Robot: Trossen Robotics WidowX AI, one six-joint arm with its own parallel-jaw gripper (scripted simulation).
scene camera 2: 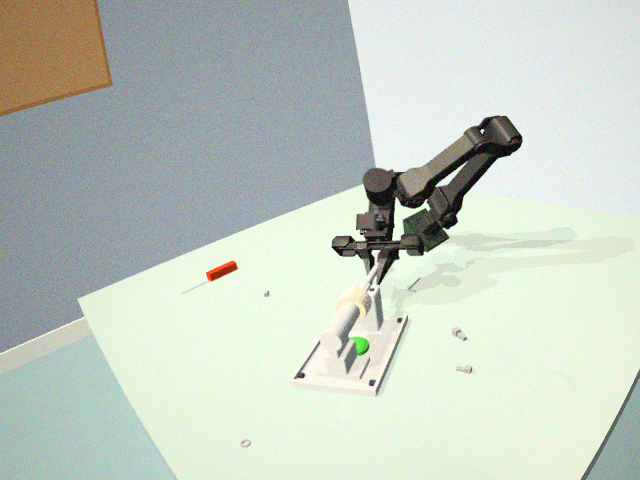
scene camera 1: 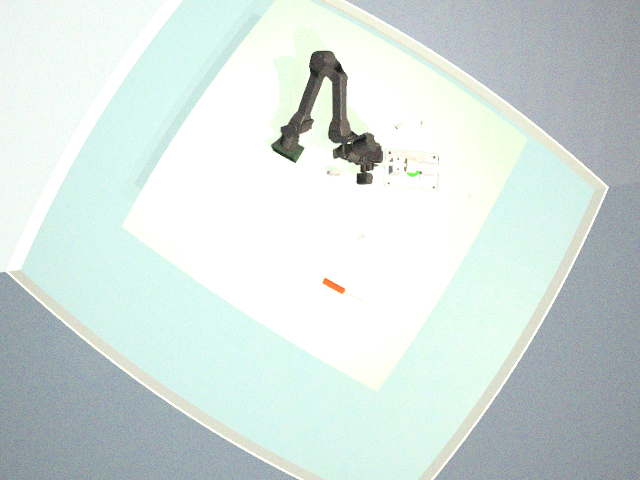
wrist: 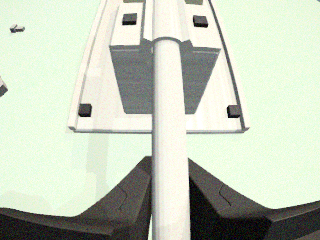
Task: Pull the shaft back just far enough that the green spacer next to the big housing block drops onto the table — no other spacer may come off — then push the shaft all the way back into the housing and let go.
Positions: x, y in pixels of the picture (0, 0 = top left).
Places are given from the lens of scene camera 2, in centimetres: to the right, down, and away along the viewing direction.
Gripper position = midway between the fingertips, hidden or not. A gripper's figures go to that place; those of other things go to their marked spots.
gripper point(scene camera 2: 373, 285): 11, 9, 89
housing block point(scene camera 2: 332, 364): 2, 20, 70
